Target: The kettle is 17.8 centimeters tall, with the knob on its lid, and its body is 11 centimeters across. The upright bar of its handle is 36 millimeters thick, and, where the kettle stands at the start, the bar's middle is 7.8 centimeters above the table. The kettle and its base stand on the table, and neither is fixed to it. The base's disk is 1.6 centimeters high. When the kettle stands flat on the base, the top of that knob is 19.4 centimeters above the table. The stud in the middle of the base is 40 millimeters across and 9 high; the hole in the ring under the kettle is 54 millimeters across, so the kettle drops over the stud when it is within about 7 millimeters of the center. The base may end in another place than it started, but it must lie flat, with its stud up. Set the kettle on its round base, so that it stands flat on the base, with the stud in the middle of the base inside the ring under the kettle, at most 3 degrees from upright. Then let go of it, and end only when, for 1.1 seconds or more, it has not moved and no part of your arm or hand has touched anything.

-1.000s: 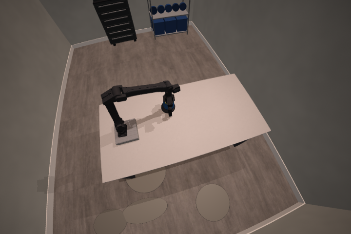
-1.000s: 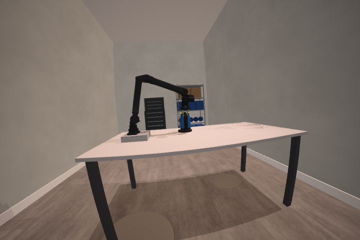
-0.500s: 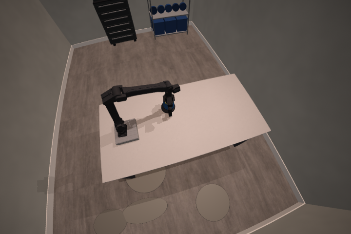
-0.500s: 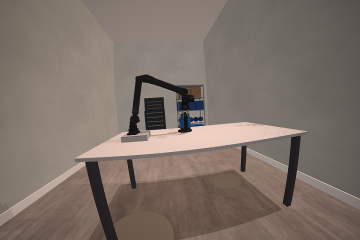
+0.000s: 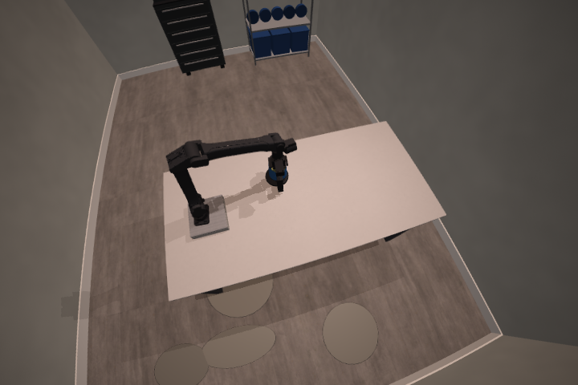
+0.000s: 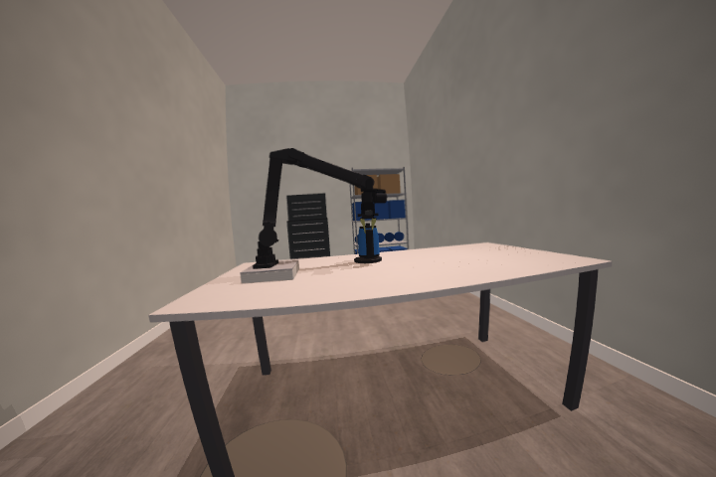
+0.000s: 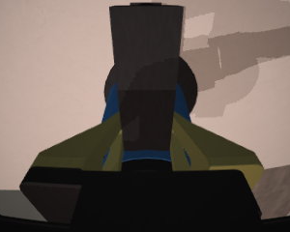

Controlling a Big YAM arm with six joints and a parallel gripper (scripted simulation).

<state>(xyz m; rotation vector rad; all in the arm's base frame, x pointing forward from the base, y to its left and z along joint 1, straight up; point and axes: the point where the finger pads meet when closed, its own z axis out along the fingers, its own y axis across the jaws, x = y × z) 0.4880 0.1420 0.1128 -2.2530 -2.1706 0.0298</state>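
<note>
Now: hand 50 mm above the blue kettle and 30 mm to the right of it. Round my hand: round black base 150 mm below, 60 mm to the left, 10 mm behind.
</note>
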